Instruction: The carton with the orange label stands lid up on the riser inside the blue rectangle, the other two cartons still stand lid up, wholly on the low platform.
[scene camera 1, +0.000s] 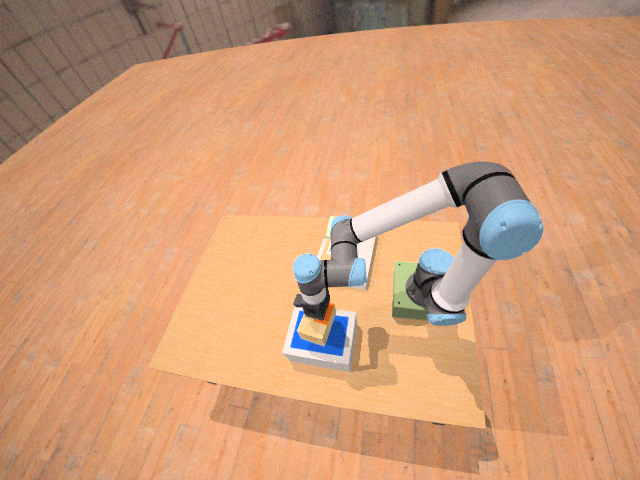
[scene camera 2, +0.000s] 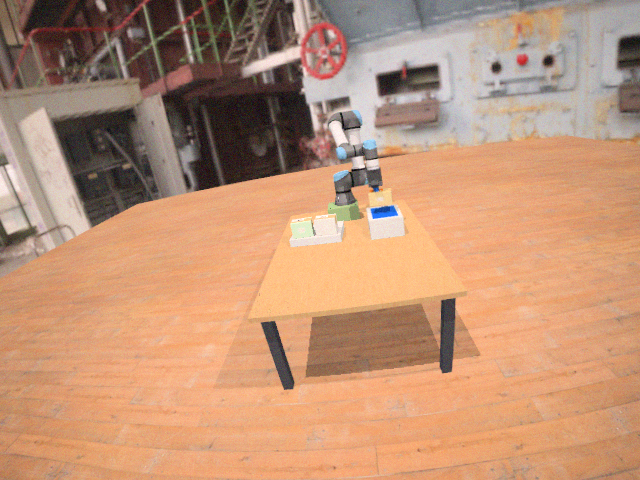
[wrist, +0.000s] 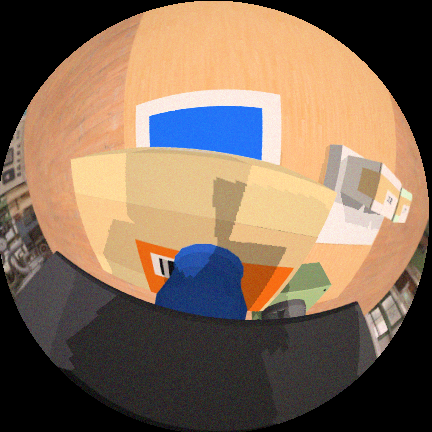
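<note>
My suction cup (scene camera 2: 375, 189) (wrist: 207, 265) is on the lid of the tan carton (scene camera 1: 313, 330) (scene camera 2: 380, 198) (wrist: 195, 185) and holds it lid up. The orange label (scene camera 1: 324, 314) (wrist: 270, 280) lies beside the cup. The carton hangs a little above the riser (scene camera 1: 320, 360) (scene camera 2: 386, 228) (wrist: 272, 125); its shadow falls on the blue rectangle (scene camera 1: 339, 330) (scene camera 2: 376, 214) (wrist: 205, 125). The green-sided carton (scene camera 2: 301, 228) (wrist: 401, 212) and the white-sided carton (scene camera 2: 325, 225) (wrist: 385, 195) stand lid up on the low platform (scene camera 1: 370, 258) (scene camera 2: 316, 241) (wrist: 345, 230). The arm partly hides them in scene camera 1.
The arm's green base block (scene camera 1: 405, 310) (scene camera 2: 351, 212) (wrist: 312, 282) stands on the table (scene camera 1: 217, 310) (scene camera 2: 356, 279) (wrist: 225, 50), beside the low platform and the riser. The arm reaches over the low platform in scene camera 1. The table's edge runs near the riser.
</note>
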